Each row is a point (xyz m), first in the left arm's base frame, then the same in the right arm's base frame.
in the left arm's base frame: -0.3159 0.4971 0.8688
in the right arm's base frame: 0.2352 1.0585 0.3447
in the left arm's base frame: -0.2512 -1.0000 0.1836
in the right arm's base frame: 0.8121 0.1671 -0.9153
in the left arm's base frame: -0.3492 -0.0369 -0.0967
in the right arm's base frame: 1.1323 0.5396 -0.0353
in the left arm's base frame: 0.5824 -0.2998 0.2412
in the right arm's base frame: 0.4701 -0.2398 0.0365
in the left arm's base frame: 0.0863 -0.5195 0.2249
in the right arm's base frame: 0.6618 0.0876 -0.3518
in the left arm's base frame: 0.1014 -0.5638 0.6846
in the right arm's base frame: 0.2276 0.2156 -0.4446
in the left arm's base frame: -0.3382 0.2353 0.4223
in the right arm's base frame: 0.6523 0.8185 0.1527
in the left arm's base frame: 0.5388 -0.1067 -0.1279
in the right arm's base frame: 0.8341 -0.2528 0.2433
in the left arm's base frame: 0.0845 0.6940 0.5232
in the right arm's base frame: 0.4147 0.6784 0.7212
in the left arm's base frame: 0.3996 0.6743 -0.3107
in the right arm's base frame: 1.0743 0.1153 0.9285
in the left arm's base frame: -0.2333 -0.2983 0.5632
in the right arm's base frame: 0.4697 0.5642 -0.3137
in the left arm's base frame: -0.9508 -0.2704 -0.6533
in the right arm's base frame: 1.8648 0.7646 -0.4083
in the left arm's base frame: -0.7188 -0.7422 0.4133
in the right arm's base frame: 0.7762 0.7466 -0.8865
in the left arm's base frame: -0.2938 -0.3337 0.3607
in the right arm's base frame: 0.6793 0.5315 -0.3437
